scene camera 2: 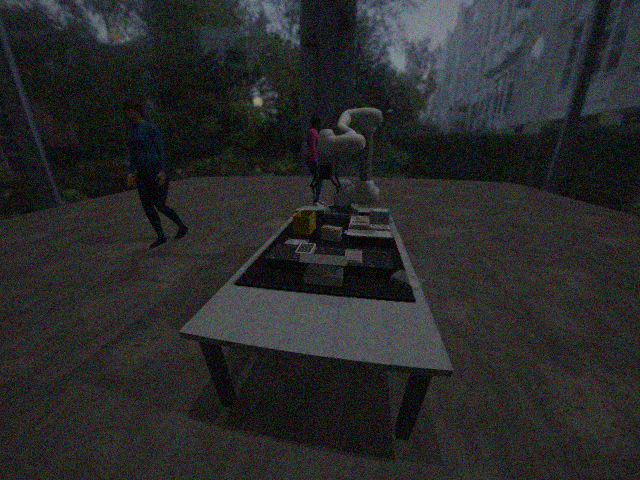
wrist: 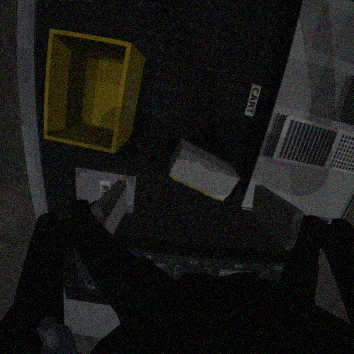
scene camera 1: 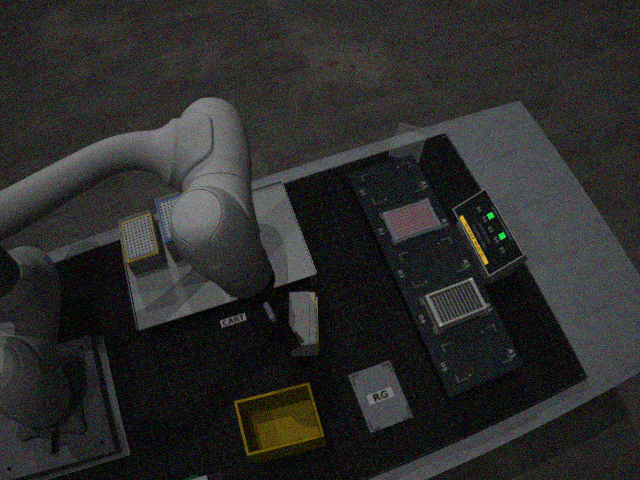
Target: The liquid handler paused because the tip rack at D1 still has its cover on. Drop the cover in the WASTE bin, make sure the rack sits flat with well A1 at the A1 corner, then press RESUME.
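Places are measured from the arm's base along level axes (x ahead, y up, z right), in millimetres.
Where they show: gripper, fingertip midpoint: (scene camera 2: 325, 198) (wrist: 190, 196); arm's base at its link origin: (scene camera 2: 342, 209) (scene camera 1: 51, 401).
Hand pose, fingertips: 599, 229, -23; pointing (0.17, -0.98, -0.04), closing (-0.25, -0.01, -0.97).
Observation:
Each offset is from my fingertips to the top centre of the thing, as dx, dy, dz. "pt": to the spot under its first point. Level surfaces: height alone.
The yellow bin @[-50, -126, +172] (scene camera 1: 315, 413) (scene camera 2: 303, 222) (wrist: 129, 95) stands at the table's near side in scene camera 1; a paler shape lies inside, too dark to identify. A white box with a yellow edge strip @[+43, -176, -55] (scene camera 1: 302, 317) (scene camera 2: 331, 233) (wrist: 202, 177) appears to lie on its side on the black mat between cart and deck. The panel @[pt +512, -140, -152] (scene camera 1: 488, 232) (scene camera 2: 324, 274) shows two green lights and a yellow bar; its button labels are unreadable. The slot labels on the dark deck @[dy -208] (scene camera 1: 439, 268) cannot be read surely. My gripper (scene camera 2: 325, 186) (wrist: 190, 196) is open and empty, high above the table. The arm partly hides it in scene camera 1.
The white cart tray (scene camera 1: 297, 253) holds a yellow-rimmed rack @[-314, -131, -326] (scene camera 1: 139, 237), a blue rack @[-207, -98, -340] (scene camera 1: 165, 217) and grey slotted labware @[-83, -170, -220] (wrist: 307, 142). The deck holds a pink plate @[+356, -193, -260] (scene camera 1: 412, 220) and a slotted rack @[+390, -176, -14] (scene camera 1: 455, 302). An RG pad @[+177, -247, +141] (scene camera 1: 372, 410) lies beside the bin. A clear object @[+433, -236, -530] (scene camera 1: 410, 138) stands at the deck's far end.

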